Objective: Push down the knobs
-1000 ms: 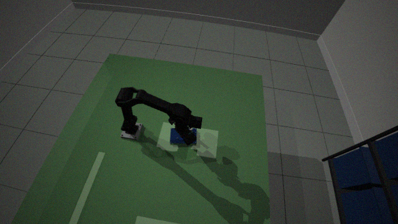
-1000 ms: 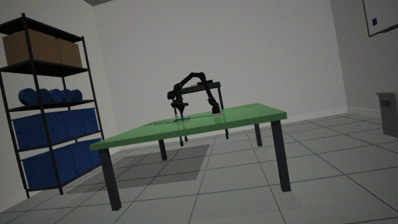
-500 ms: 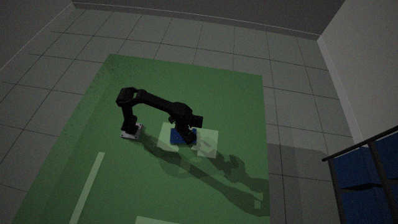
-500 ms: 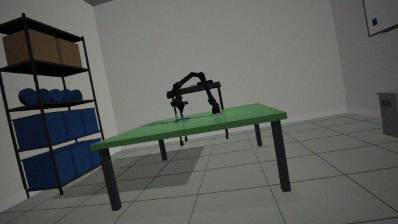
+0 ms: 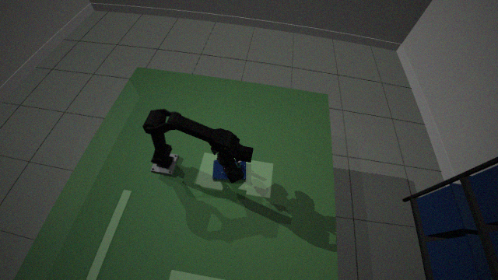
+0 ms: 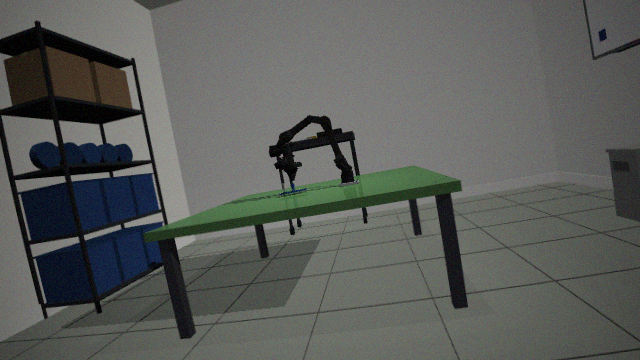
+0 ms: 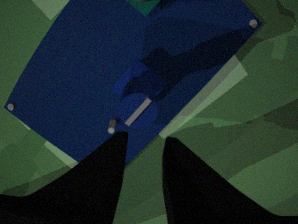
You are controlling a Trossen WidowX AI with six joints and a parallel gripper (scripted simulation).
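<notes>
My gripper tip is 40 mm short of the pale knob, 50 mm to the right of it and 20 mm above it.
</notes>
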